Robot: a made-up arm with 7 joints.
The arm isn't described. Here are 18 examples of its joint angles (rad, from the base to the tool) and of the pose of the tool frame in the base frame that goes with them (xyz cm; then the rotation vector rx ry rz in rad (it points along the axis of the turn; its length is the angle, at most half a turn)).
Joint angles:
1: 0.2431 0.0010 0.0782 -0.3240 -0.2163 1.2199 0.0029
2: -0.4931 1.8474 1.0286 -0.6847 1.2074 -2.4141 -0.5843
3: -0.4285 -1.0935 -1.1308 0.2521 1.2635 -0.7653 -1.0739
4: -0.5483 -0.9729 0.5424 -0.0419 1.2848 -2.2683 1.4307
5: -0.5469 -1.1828 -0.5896 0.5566 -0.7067 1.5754 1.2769
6: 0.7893 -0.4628 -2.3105 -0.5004 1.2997 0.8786 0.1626
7: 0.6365 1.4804 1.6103 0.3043 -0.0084 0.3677 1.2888
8: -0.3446 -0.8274 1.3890 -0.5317 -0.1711 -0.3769 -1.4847
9: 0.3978 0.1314 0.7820 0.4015 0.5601 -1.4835 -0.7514
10: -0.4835 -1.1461 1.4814 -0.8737 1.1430 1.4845 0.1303
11: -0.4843 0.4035 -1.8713 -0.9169 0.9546 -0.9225 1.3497
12: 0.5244 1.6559 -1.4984 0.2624 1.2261 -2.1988 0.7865
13: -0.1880 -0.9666 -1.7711 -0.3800 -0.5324 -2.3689 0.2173
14: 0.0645 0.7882 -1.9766 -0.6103 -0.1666 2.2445 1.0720
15: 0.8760 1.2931 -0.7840 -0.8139 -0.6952 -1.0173 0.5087
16: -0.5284 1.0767 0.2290 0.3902 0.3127 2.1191 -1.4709
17: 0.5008 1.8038 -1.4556 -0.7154 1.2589 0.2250 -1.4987
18: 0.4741 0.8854 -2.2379 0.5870 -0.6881 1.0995 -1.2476
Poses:
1: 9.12 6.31 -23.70 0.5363 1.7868 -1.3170
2: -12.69 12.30 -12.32 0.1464 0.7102 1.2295
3: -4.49 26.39 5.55 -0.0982 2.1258 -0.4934
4: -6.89 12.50 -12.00 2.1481 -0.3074 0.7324
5: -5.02 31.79 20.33 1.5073 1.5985 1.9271
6: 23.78 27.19 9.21 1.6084 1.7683 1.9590
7: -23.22 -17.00 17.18 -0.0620 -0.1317 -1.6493
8: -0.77 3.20 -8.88 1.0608 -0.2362 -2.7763
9: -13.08 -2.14 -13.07 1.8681 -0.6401 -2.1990
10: 22.15 16.93 -23.42 -1.5783 1.3457 -0.6648
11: -11.13 12.85 17.18 -1.6005 -0.9875 -1.0752
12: -2.58 -0.61 9.62 -1.6450 1.5411 -0.1769
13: -17.03 14.47 50.33 -0.2020 -0.0062 3.0104
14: 9.77 -3.49 42.88 0.9231 0.6166 2.5077
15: 11.87 18.58 -6.25 -1.1024 1.6257 1.5177
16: 22.48 -17.71 1.66 -0.2639 0.7812 -1.8886
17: 9.28 -20.37 20.55 0.8899 1.0026 -1.7952
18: -4.41 -20.93 4.64 -2.0697 -1.7563 0.4362
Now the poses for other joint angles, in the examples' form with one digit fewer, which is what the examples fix.
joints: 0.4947 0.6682 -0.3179 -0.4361 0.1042 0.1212 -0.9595
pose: -3.1 -5.4 -13.5 -0.514 -1.227 2.426
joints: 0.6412 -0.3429 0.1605 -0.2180 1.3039 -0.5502 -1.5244
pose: 3.3 0.2 -24.0 -1.494 0.687 -2.181
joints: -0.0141 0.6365 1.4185 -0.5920 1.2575 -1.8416 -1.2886
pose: -20.3 -9.8 -4.5 -0.155 0.808 1.972
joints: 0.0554 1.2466 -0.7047 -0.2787 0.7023 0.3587 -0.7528
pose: 6.2 -20.2 -5.9 1.716 1.604 -1.591
